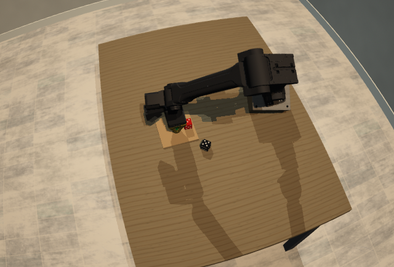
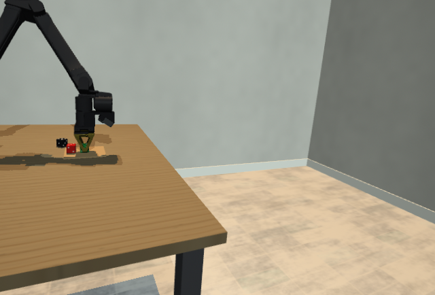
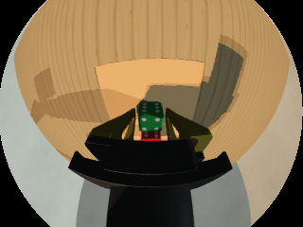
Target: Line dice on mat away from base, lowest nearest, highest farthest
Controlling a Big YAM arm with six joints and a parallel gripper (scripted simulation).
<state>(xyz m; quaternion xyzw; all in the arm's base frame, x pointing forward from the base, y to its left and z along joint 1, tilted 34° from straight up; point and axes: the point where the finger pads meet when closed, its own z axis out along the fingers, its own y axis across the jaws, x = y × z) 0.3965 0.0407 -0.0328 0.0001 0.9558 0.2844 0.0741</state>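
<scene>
Right now my hand is right at the green die. Also, from my hand: black die (10 cm to the left, 9 cm behind); tan mat (2 cm below); red die (5 cm behind).
</scene>
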